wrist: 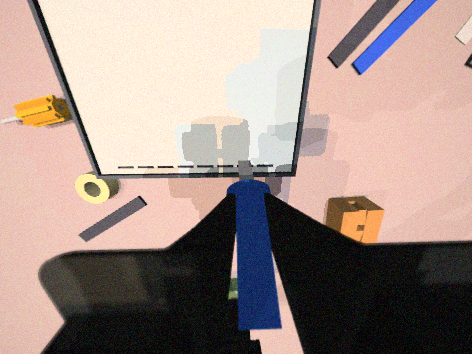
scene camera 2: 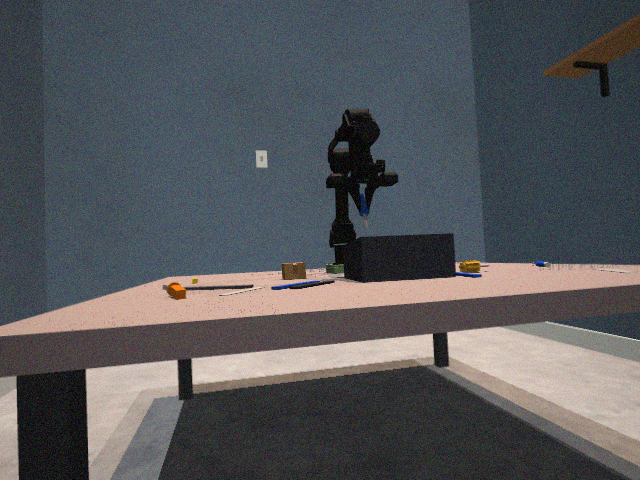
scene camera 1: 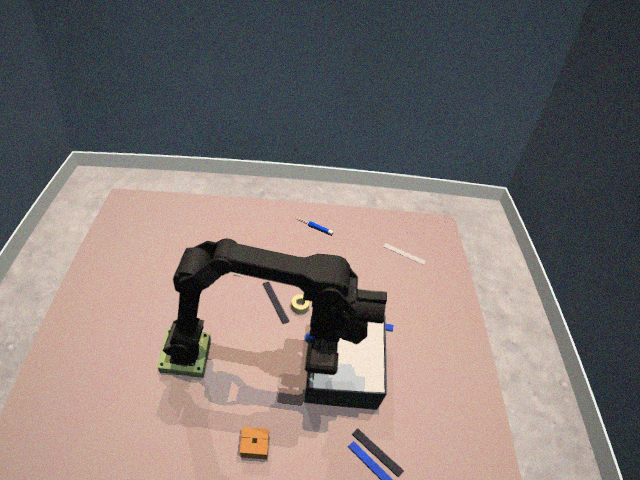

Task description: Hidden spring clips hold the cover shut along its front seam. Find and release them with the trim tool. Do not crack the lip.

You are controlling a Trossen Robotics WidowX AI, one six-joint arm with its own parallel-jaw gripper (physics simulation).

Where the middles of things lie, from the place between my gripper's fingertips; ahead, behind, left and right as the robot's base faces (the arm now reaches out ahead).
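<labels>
The cover (scene camera 1: 360, 366) is 70 mm ahead of my hand, 50 mm to the left of it and 90 mm below it. Then there's the blue trim tool (wrist: 258, 307), which is 10 mm behind my hand. Going by their middles, the blue trim tool is the nearest to my hand of the things named here.
</labels>
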